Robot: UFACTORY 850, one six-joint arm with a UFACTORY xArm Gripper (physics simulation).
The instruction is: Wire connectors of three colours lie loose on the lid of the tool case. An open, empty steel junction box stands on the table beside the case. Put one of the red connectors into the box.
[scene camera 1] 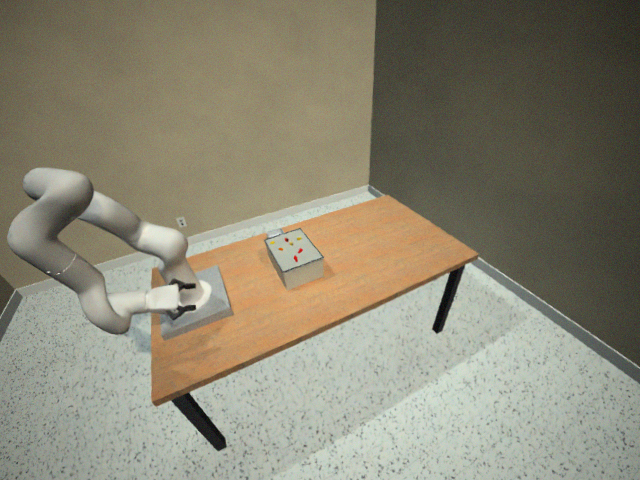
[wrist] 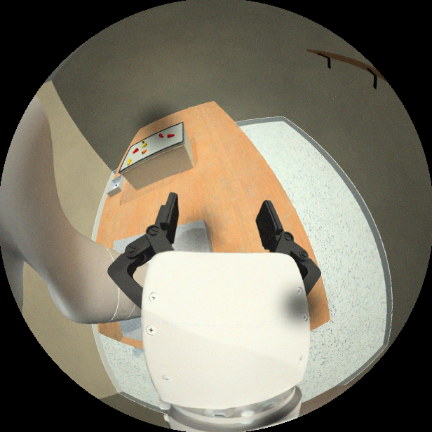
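Note:
The tool case (scene camera 1: 303,273) (wrist: 159,167) stands on the table, with small red, yellow and orange connectors loose on its pale lid. One red connector (scene camera 1: 295,258) (wrist: 171,135) lies near one end of the lid, with a second red connector (scene camera 1: 300,251) (wrist: 161,135) close by. A third red connector (scene camera 1: 286,239) (wrist: 135,150) lies farther along. The steel junction box (wrist: 115,187) stands beside the case; in the scene view the junction box (scene camera 1: 274,234) is partly hidden behind the case. My gripper (scene camera 1: 190,296) (wrist: 220,206) is open and empty, in the air well away from the case.
The wooden table (scene camera 1: 372,248) (wrist: 215,175) bears the grey base plate (scene camera 1: 219,289) (wrist: 195,235) of the arm at its left end in the scene view. Walls rise behind the table. A brown shelf (wrist: 350,61) on the wall shows at the upper right of the wrist view.

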